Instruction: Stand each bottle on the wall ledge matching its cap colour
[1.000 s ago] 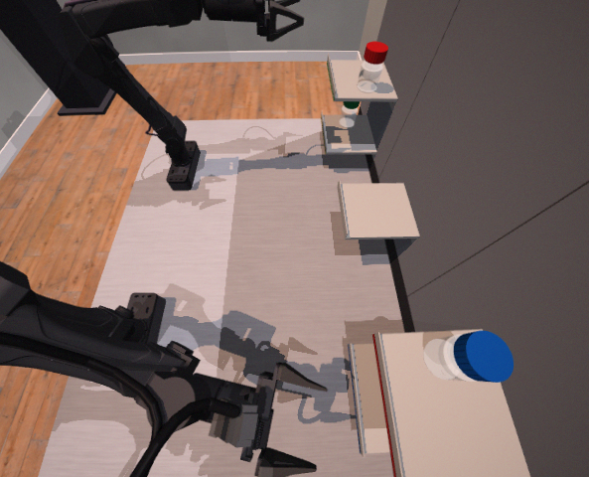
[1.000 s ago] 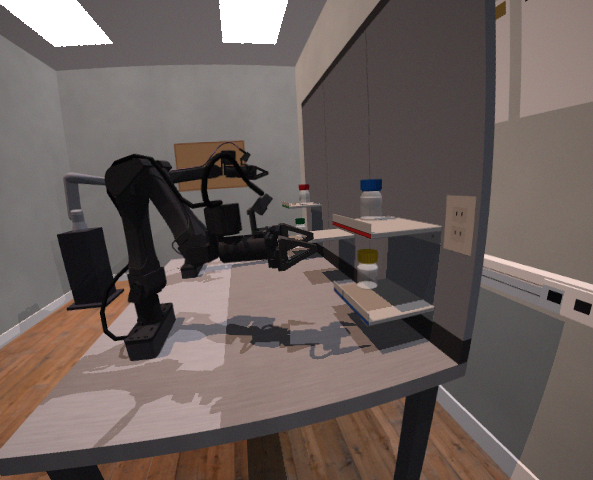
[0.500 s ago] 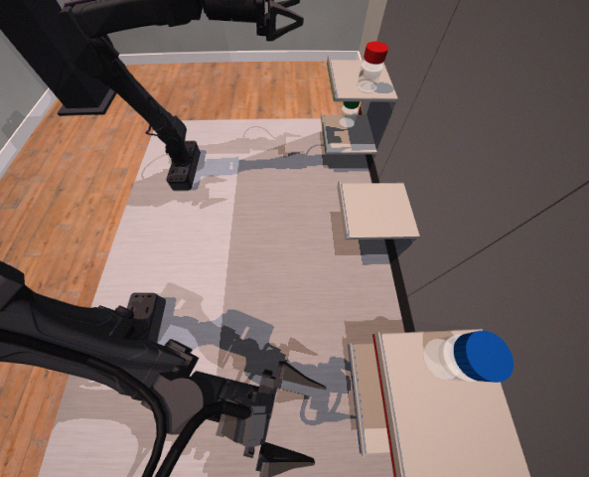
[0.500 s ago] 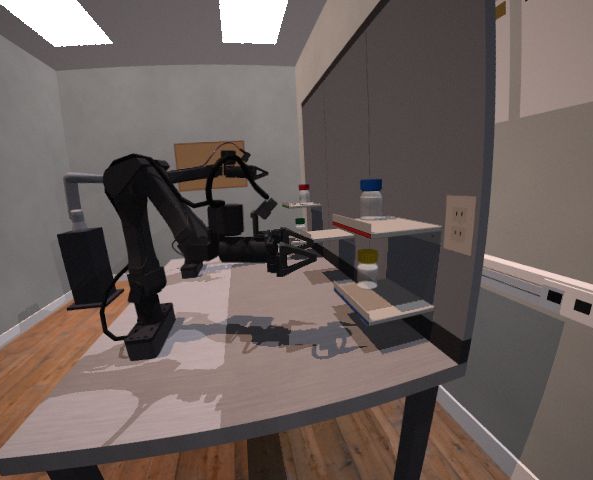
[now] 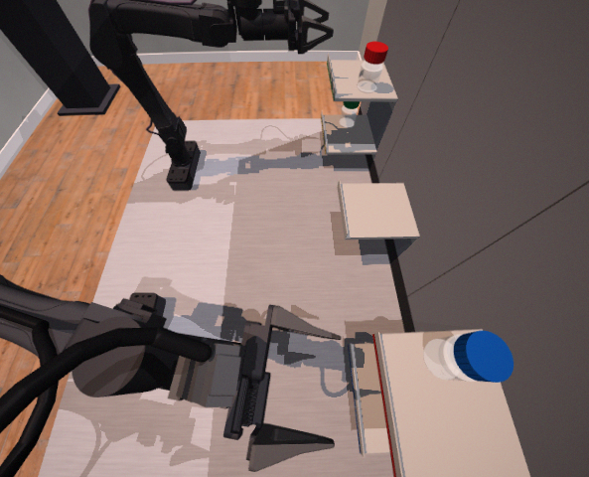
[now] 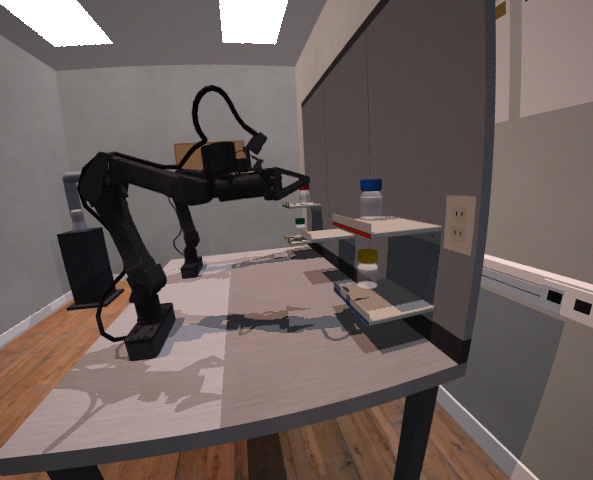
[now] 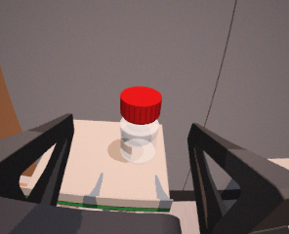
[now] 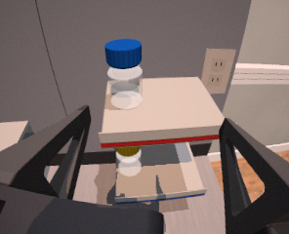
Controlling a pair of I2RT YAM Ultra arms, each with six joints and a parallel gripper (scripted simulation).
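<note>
My left gripper is now 130 mm short of the red-capped bottle and 100 mm above it. From my left hand the other things lie so: grey wall panel (330 mm to the right, 230 mm ahead, 10 mm above); blue-capped bottle (690 mm to the right, 140 mm ahead, 100 mm below); green-capped bottle (290 mm below, 120 mm ahead, 100 mm to the left).
Now: right hand 190 mm short of the blue-capped bottle, 60 mm above it and 20 mm to the right of it. The rest, counted from my right hand: grey wall panel (380 mm to the left, 280 mm ahead, 50 mm above); then red-capped bottle (710 mm to the left, 180 mm ahead, 60 mm below); then yellow-capped bottle (260 mm below, 180 mm ahead, 30 mm to the left).
</note>
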